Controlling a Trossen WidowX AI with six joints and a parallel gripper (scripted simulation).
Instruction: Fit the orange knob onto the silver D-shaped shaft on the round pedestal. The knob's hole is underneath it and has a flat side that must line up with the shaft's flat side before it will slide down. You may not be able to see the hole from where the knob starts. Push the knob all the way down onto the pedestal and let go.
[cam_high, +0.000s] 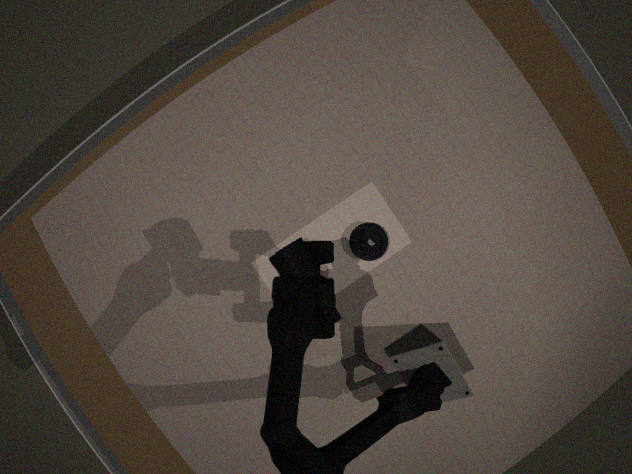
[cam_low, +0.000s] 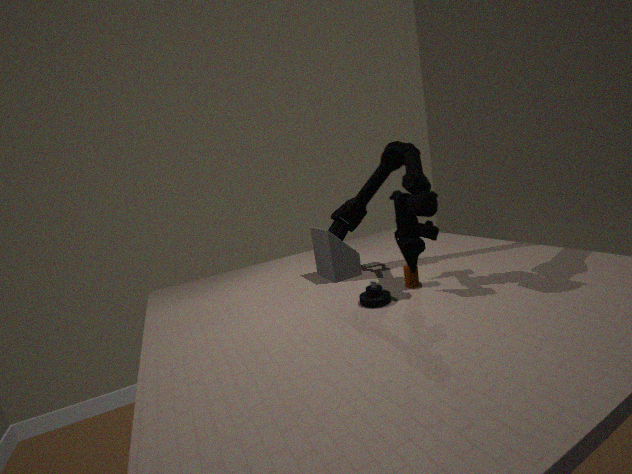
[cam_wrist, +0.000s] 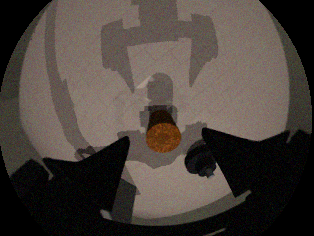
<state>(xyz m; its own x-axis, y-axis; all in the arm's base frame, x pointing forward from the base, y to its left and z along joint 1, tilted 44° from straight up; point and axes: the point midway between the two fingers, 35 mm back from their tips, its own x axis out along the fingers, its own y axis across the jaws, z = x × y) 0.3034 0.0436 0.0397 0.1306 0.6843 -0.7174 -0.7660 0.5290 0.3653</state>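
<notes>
Right now my gripper tip is 1 cm above the orange knob. The rest, counted from my gripper tip: black round pedestal (14 cm to the right, 3 cm below).
</notes>
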